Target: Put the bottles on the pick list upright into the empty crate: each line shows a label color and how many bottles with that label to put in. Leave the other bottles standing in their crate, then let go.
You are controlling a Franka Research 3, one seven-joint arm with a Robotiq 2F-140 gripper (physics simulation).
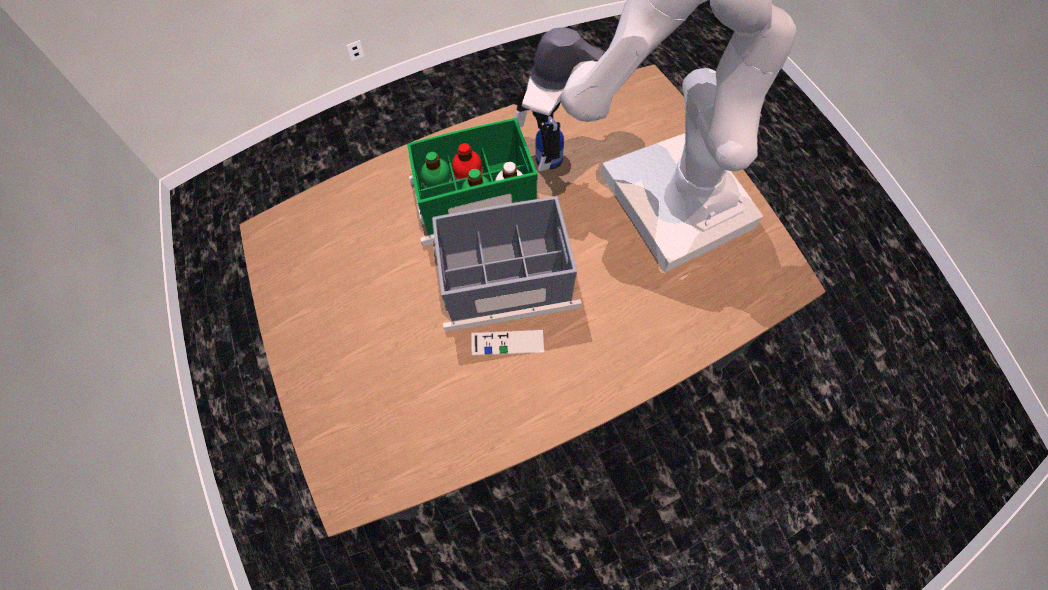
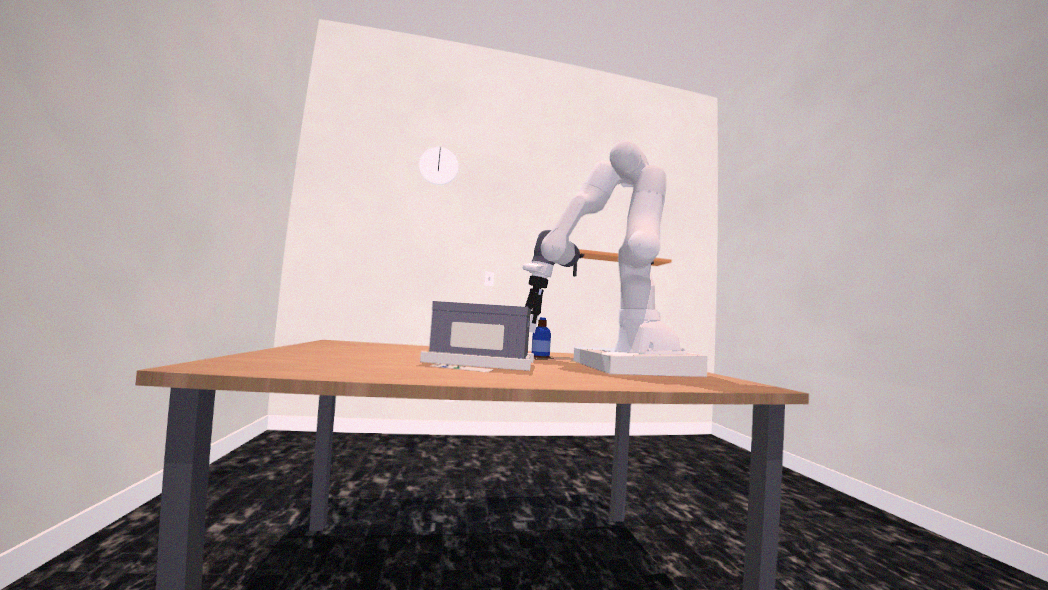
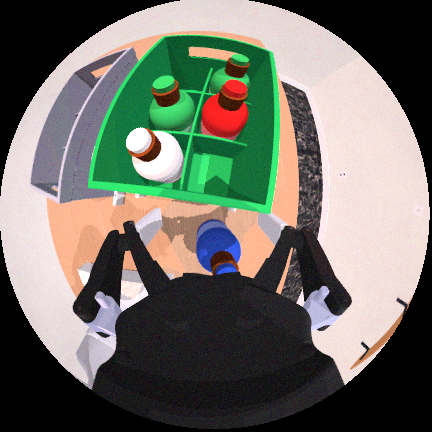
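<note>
A blue bottle [image 1: 559, 143] [image 2: 541, 344] [image 3: 215, 244] stands upright on the table beside the green crate [image 1: 437, 211] [image 3: 257, 165]. My gripper [image 1: 533, 139] [image 2: 533, 322] [image 3: 209, 215] is open, its fingers spread either side of the bottle, holding nothing. In the green crate stand one green bottle [image 1: 434, 172] [image 3: 230, 81], another green bottle [image 1: 475, 178] [image 3: 172, 111], a red bottle [image 1: 467, 162] [image 3: 225, 117] and a white bottle [image 1: 509, 172] [image 3: 162, 160]. The grey crate [image 1: 458, 303] [image 2: 440, 329] has empty compartments. The pick list [image 1: 529, 341] shows blue 1, green 1.
The grey crate stands close beside the green crate, with a white rail [image 1: 513, 315] [image 2: 476, 359] along its front. The robot's white base block [image 1: 641, 219] [image 2: 645, 364] is on the table to the right of the crates. The crates' walls and dividers rise around the compartments.
</note>
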